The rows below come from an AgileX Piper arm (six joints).
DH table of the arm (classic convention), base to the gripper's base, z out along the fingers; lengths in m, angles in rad. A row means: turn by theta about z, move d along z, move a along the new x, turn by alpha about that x. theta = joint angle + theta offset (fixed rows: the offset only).
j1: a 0; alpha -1.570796; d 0.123; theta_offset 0
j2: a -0.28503; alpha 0; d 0; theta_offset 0.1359
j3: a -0.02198; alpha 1.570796; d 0; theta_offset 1.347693
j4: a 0; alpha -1.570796; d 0.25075; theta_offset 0
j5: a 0; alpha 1.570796; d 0; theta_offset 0
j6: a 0; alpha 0; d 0.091; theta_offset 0
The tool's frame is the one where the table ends.
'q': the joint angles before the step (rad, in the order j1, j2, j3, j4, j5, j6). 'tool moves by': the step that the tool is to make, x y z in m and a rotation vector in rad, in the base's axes. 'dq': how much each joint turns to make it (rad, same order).
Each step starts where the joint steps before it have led.
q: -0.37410 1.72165 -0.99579 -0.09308 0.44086 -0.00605
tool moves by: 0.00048 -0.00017 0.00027 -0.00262 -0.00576 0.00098
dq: 0.00000 0.00001 0.00001 -0.00087 -0.00636 0.00002
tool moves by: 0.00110 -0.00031 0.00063 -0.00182 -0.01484 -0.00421
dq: 0.00001 -0.00001 -0.00001 -0.00002 -0.01429 0.00607
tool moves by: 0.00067 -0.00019 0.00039 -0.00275 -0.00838 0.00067
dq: -0.00001 -0.00001 0.00003 0.00002 -0.00887 -0.00003
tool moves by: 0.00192 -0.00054 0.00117 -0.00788 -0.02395 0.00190
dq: 0.00000 0.00001 -0.00005 0.00001 -0.02524 -0.00001
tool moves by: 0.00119 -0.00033 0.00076 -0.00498 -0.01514 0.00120
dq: 0.00000 -0.00001 0.00002 0.00000 -0.01599 0.00001
